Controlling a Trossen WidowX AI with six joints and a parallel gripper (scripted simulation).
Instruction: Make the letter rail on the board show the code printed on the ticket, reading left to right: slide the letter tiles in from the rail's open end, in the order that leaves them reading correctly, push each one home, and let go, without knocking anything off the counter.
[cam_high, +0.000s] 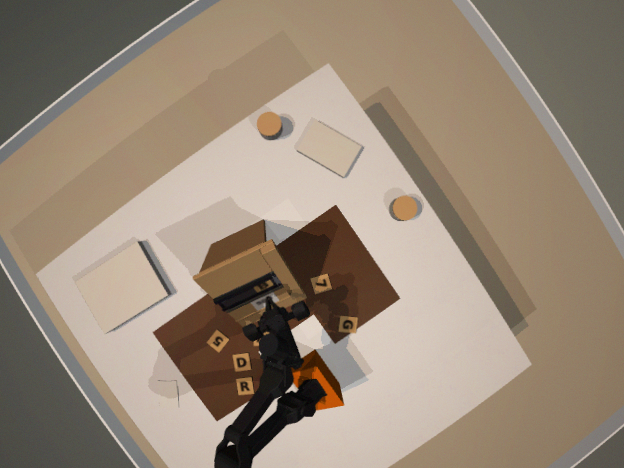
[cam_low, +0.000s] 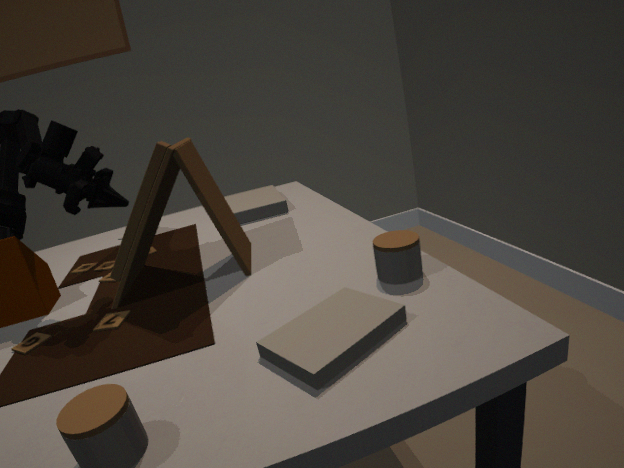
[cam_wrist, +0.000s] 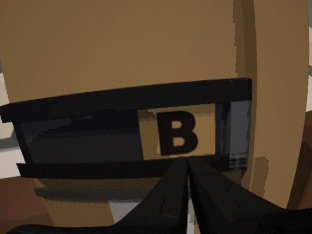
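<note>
The white ticket is 10 cm below my gripper tip, 3 cm to the left of it and 1 cm behind it. The rest, counted from my gripper tip: brown mat: 19 cm below, 12 cm behind, 5 cm to the left; pale card: 52 cm to the left, 19 cm below, 12 cm behind; flat slab: 41 cm to the right, 30 cm ahead, 18 cm below.
</note>
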